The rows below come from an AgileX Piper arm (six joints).
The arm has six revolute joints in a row. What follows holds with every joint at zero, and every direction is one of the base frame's. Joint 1 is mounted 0.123 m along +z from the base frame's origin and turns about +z. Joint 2 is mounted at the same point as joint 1 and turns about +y. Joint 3 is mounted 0.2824 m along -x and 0.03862 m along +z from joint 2 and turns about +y. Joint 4 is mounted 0.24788 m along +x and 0.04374 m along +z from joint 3 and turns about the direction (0.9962, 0, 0.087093). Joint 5 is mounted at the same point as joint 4 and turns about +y. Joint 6 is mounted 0.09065 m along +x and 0.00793 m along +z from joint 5 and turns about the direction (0.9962, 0, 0.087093). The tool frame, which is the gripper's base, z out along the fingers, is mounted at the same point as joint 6; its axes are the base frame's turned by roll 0, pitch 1.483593 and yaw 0 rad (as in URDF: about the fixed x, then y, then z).
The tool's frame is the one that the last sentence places.
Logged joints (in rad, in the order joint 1, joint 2, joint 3, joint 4, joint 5, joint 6), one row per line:
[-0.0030, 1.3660, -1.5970, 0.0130, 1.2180, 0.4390]
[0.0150, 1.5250, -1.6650, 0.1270, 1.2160, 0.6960]
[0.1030, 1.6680, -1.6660, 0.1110, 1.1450, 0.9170]
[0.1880, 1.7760, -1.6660, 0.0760, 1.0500, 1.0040]
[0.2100, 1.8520, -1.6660, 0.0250, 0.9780, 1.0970]
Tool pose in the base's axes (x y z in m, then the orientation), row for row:
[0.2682, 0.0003, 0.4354, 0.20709, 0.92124, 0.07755, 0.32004]
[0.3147, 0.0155, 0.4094, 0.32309, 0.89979, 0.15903, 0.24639]
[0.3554, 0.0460, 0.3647, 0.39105, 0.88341, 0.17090, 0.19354]
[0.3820, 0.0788, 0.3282, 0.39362, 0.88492, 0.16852, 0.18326]
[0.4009, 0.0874, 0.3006, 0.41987, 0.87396, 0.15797, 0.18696]
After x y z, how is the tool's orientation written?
As a quaternion, x y z w.
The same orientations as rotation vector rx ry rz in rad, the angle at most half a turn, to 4 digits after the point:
[0.5443, 2.4213, 0.2038]
[0.8813, 2.4544, 0.4338]
[1.0969, 2.4780, 0.4794]
[1.1103, 2.4961, 0.4754]
[1.1820, 2.4603, 0.4447]

